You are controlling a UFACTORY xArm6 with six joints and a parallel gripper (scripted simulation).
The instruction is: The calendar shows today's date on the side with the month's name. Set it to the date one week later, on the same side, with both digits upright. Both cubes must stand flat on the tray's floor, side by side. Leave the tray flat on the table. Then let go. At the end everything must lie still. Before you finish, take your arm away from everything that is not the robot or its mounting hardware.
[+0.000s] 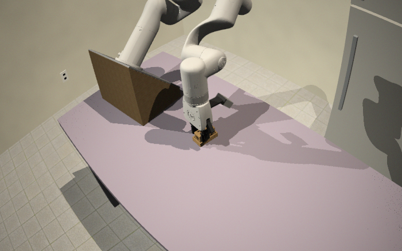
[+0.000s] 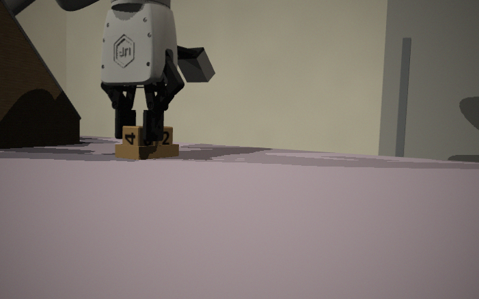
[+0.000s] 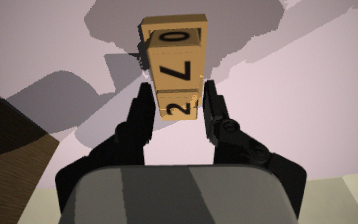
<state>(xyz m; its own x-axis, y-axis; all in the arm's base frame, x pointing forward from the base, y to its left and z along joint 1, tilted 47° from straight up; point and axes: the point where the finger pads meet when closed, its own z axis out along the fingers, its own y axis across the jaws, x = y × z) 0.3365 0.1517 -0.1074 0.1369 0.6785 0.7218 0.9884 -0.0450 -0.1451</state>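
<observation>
Now: the cube 2 cm below my hand. Also, from my hand: wooden calendar tray: 2 cm to the left, 3 cm below.
</observation>
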